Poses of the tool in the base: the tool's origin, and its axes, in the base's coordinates. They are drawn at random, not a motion.
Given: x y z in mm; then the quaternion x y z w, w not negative.
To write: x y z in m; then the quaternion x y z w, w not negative. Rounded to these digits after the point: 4 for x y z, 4 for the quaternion.
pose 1, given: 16.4, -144.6, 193.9, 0.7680, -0.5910, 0.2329, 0.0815
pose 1, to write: 0.0164, -0.1446, 0.1939, 0.7680, -0.5910, 0.2329, 0.0815
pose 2, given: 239.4, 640.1, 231.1, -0.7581, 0.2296, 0.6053, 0.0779
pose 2, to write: 0.2394, 0.6401, 0.2311, -0.7581, 0.2296, 0.6053, 0.0779
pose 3, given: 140.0, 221.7, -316.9, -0.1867, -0.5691, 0.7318, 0.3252
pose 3, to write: 0.1400, 0.2217, -0.3169, -0.1867, -0.5691, 0.7318, 0.3252
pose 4, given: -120.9, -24.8, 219.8, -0.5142, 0.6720, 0.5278, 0.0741
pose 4, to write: -0.1209, -0.0248, 0.2198, -0.5142, 0.6720, 0.5278, 0.0741
